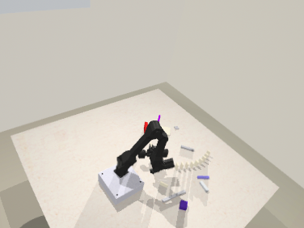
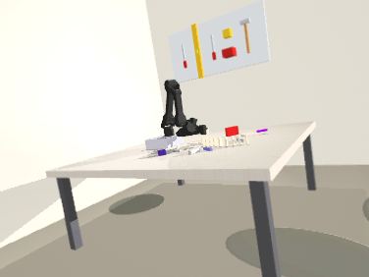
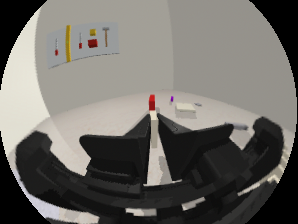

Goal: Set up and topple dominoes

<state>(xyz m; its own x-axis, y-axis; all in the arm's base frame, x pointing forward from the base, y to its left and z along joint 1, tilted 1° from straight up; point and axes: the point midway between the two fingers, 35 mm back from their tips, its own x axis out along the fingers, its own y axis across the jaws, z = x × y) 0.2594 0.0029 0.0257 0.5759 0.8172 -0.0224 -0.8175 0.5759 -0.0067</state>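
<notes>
Right now the grey bar is 130 mm behind my gripper tip, 330 mm to the right of it and 80 mm below it. Round my gripper tip: flat cream block 250 mm ahead, 70 mm to the left, 80 mm below; then red block 120 mm ahead, 150 mm to the left, 60 mm below; then purple cube 140 mm behind, 400 mm to the right, 70 mm below.
</notes>
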